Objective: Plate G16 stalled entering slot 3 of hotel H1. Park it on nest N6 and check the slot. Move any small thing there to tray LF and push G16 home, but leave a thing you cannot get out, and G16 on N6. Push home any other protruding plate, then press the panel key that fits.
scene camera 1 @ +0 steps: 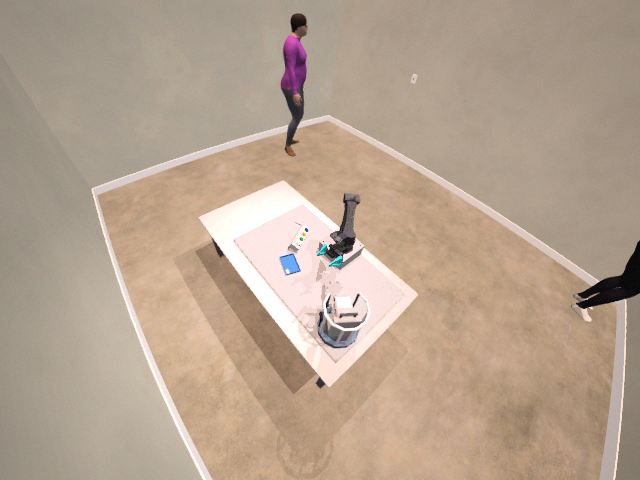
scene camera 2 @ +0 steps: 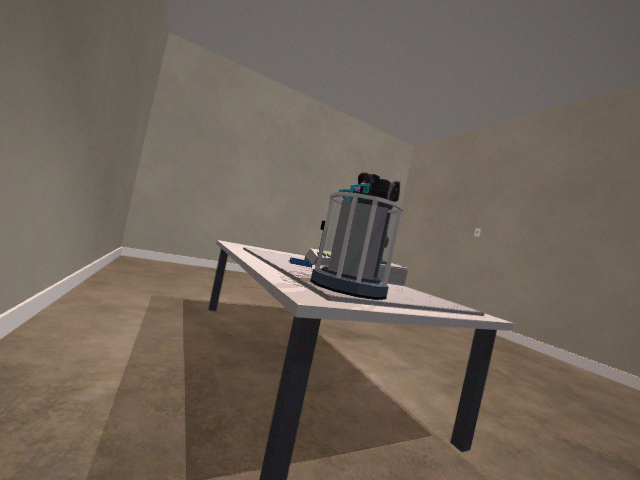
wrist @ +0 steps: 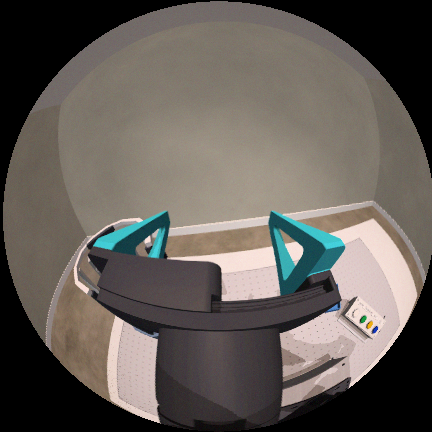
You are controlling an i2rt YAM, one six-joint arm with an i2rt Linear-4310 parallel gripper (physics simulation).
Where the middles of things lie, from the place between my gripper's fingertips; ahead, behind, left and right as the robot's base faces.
Right now the round plate rack [scene camera 2: 359,235] is 20 mm ahead of my hand, 260 mm to the left of it and 220 mm below it.
